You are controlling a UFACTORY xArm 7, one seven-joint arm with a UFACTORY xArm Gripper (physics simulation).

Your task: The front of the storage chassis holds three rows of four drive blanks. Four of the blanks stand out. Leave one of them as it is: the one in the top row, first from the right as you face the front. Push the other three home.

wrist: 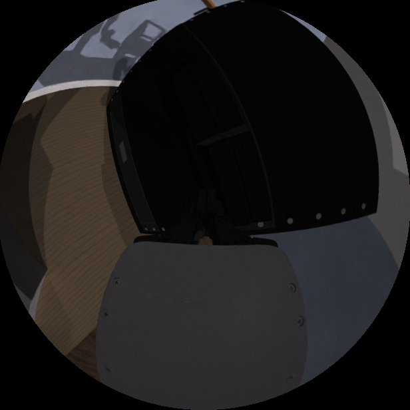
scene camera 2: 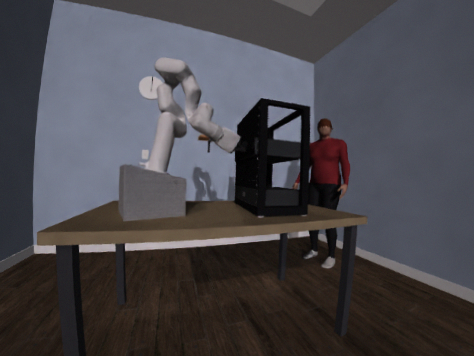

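Seen in the pictures: gripper, fingertip midpoint: point(scene camera 2: 244, 150); arm's base, origin of the base link: point(scene camera 2: 156, 172).
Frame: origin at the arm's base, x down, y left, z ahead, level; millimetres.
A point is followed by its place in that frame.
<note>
The storage chassis point(scene camera 2: 284, 148) @[x -157, y -140, z 642 mm] point(wrist: 235, 172) is a dark box in the upper part of the black rack. Its front is very dark in the wrist view, so its rows and most drive blanks cannot be told apart. A paler strip point(wrist: 223, 136), like the lit side of a blank that stands out, shows near the middle of the front. My gripper point(scene camera 2: 245, 145) @[x -137, y -66, z 440 mm] point(wrist: 206, 200) is shut and empty. Its fingertips are at the chassis front, below the paler strip in the wrist view. Whether they touch a blank cannot be told. In the scene view the rack's side hides the chassis front.
The black rack point(scene camera 2: 262, 172) @[x -21, y -156, z 504 mm] stands on the wooden table point(scene camera 2: 200, 231) @[x 216, y -291, z 183 mm] point(wrist: 75, 200). A second dark unit point(scene camera 2: 281, 197) @[x 107, y -134, z 637 mm] point(wrist: 123, 151) sits low in the rack. The grey block point(scene camera 2: 152, 195) @[x 101, y -109, z -5 mm] under the arm stands at the left. A person in red point(scene camera 2: 327, 160) stands behind the rack.
</note>
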